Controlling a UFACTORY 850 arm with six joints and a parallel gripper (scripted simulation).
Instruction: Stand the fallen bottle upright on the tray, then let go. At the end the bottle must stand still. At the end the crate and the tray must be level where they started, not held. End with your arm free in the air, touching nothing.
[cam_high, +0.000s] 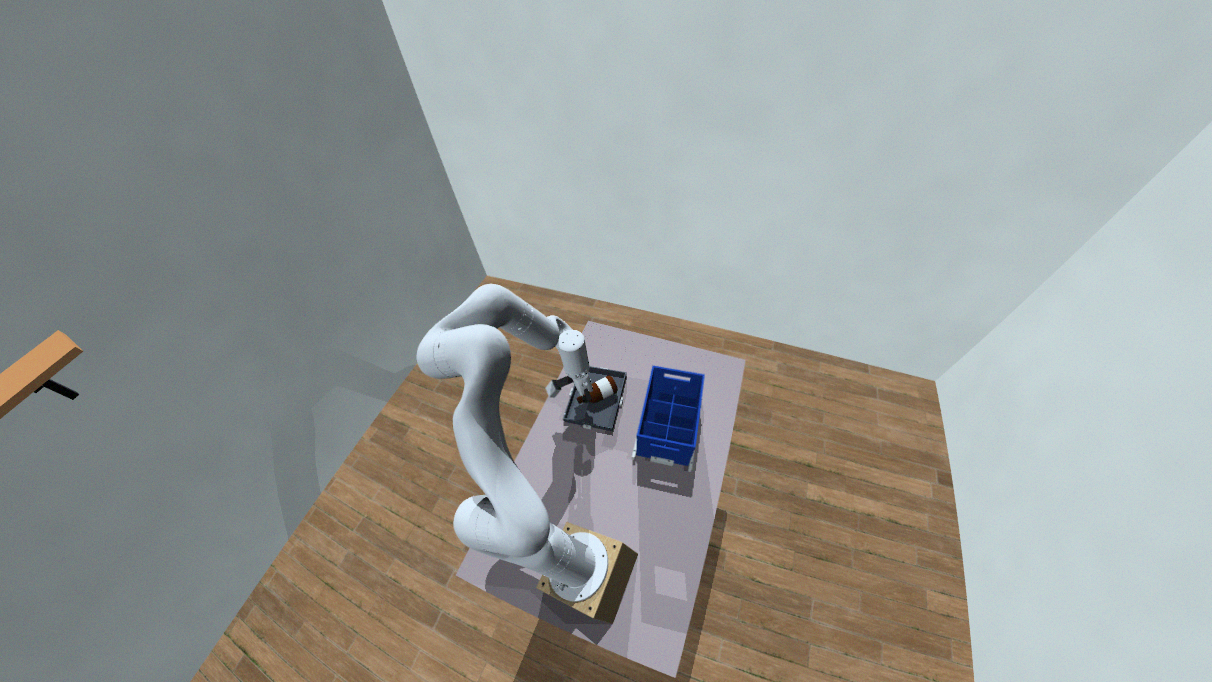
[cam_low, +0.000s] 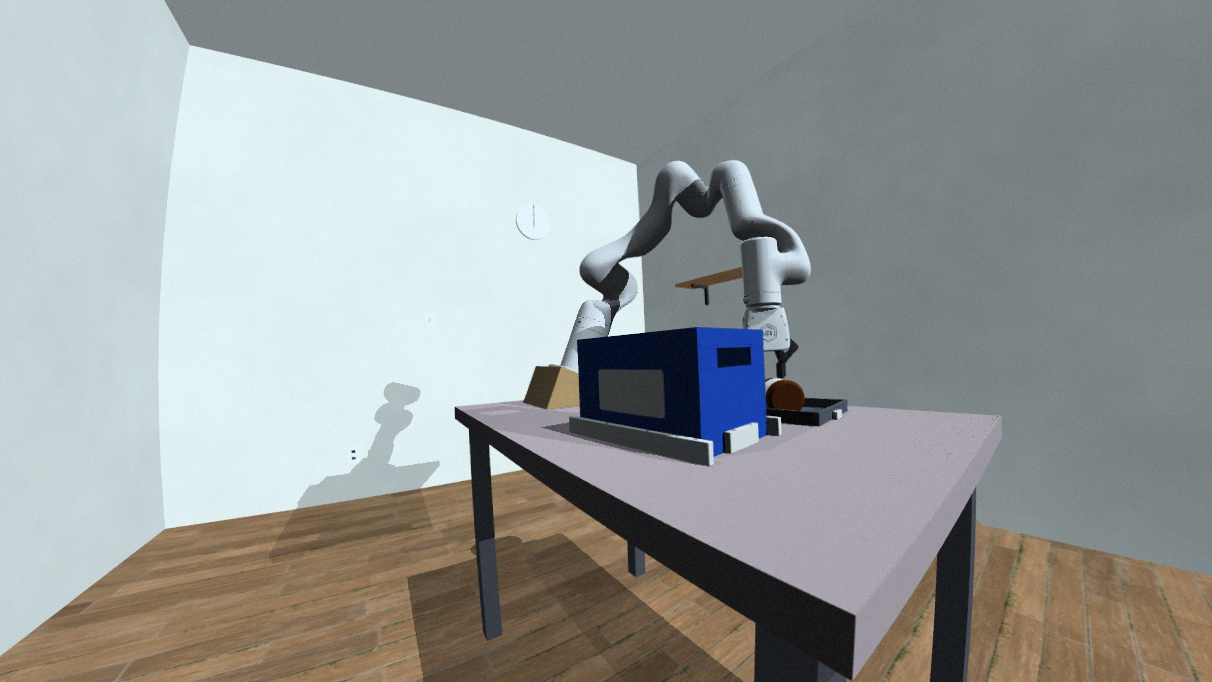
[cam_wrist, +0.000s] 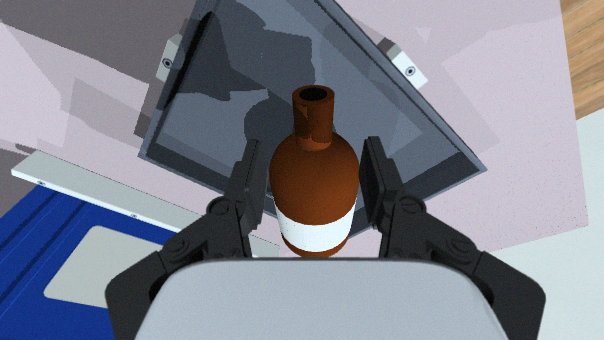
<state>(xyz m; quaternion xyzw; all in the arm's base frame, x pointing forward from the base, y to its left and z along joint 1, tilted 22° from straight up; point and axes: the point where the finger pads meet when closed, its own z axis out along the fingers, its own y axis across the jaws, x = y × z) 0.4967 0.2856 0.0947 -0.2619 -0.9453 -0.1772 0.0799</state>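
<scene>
Right now the brown bottle is 40 mm ahead of my hand, 30 mm to the right of it and 40 mm below it. Round my hand: blue crate (70 mm ahead, 320 mm to the right); then dark grey tray (40 mm ahead, 20 mm to the right, 70 mm below).
</scene>
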